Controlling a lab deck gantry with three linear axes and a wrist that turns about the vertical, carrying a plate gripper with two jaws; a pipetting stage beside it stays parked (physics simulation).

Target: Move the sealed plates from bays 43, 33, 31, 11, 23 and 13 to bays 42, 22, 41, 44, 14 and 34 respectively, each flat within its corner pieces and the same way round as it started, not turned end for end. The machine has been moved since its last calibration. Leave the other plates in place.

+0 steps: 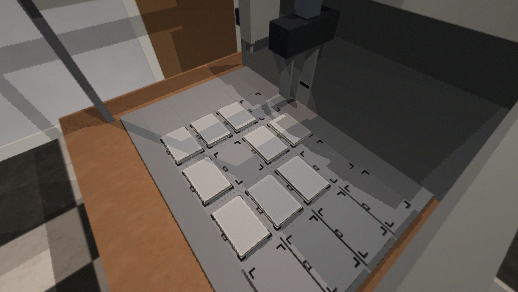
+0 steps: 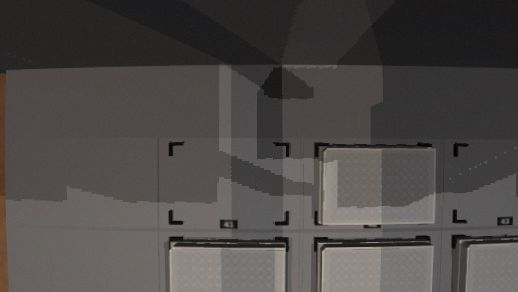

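Seen in the pictures: gripper, between the fingertips: (image 1: 294,91); robot's base, origin of its link: (image 1: 160,140).
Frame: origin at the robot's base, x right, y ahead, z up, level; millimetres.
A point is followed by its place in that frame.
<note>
A sealed plate (image 1: 290,130) @(y 244, x -355, z 14 mm) (image 2: 378,185) @(y 229, x -365, z 14 mm) lies within the corner pieces of bay 42. Empty bay 41 (image 1: 260,106) @(y 71, x -366, z 0 mm) (image 2: 228,185) @(y 66, x -364, z 0 mm) is beside it; bay 43 (image 1: 327,160) @(y 398, x -365, z 0 mm) (image 2: 487,200) @(y 371, x -342, z 0 mm) is empty. Plates in bays 31 (image 1: 236,116) @(y 74, x -254, z 14 mm) (image 2: 227,270) @(y 67, x -275, z 14 mm), 33 (image 1: 302,178) @(y 400, x -251, z 14 mm) (image 2: 495,267) @(y 367, x -270, z 14 mm), 11 (image 1: 181,145) @(y 77, x -41, z 14 mm), 23 (image 1: 273,201) @(y 401, x -142, z 14 mm) and 13 (image 1: 240,226) @(y 400, x -38, z 14 mm) lie flat. Bays 22 (image 1: 237,160) @(y 226, x -150, z 0 mm), 44 (image 1: 377,197) @(y 563, x -362, z 14 mm), 34 (image 1: 352,222) @(y 562, x -255, z 15 mm) and 14 (image 1: 285,275) @(y 542, x -52, z 15 mm) hold no plate. My gripper (image 1: 295,97) @(y 230, x -363, z 160 mm) hangs beyond the bay 42 plate, jaws apart and empty; its exact height is unclear.
Other plates lie in bays 21 (image 1: 210,130) @(y 77, x -146, z 14 mm), 12 (image 1: 206,180) @(y 238, x -38, z 15 mm) and 32 (image 1: 265,143) @(y 236, x -253, z 14 mm) (image 2: 375,270) @(y 227, x -272, z 14 mm). Bay 24 (image 1: 322,252) @(y 561, x -146, z 15 mm) holds no plate. A grey column (image 1: 260,20) @(y 128, x -318, z 328 mm) stands behind the gripper, and a dark post (image 1: 70,62) @(y -207, x 99, z 219 mm) stands at the left. Shadows cross the back of the deck.
</note>
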